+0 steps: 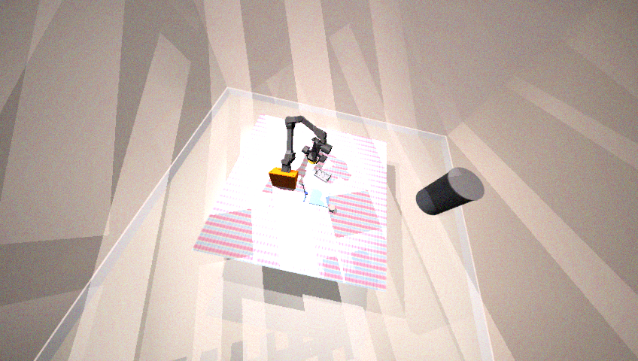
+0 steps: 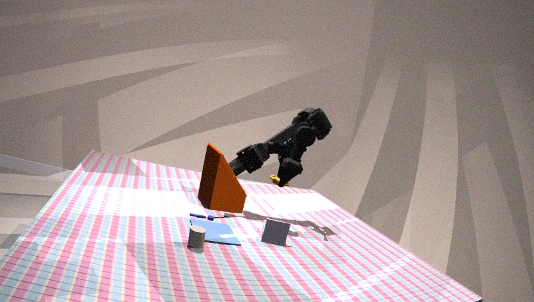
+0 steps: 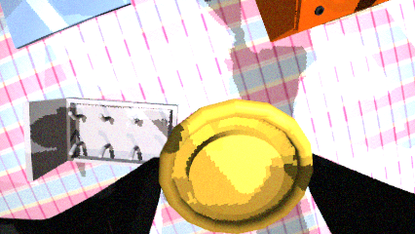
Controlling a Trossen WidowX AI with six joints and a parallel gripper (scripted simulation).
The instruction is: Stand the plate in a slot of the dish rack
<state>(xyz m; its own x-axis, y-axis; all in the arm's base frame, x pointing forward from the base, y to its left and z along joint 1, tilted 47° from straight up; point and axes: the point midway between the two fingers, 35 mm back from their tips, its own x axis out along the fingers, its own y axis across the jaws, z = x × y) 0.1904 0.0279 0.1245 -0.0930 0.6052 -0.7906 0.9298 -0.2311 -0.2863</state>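
Now: the dish rack 13 cm below my gripper tip, 10 cm ahead of it and 3 cm to the right of it. The rest, counted from my gripper tip: yellow plate 1 cm above; then pale blue sheet 23 cm to the right, 15 cm below, 10 cm ahead.
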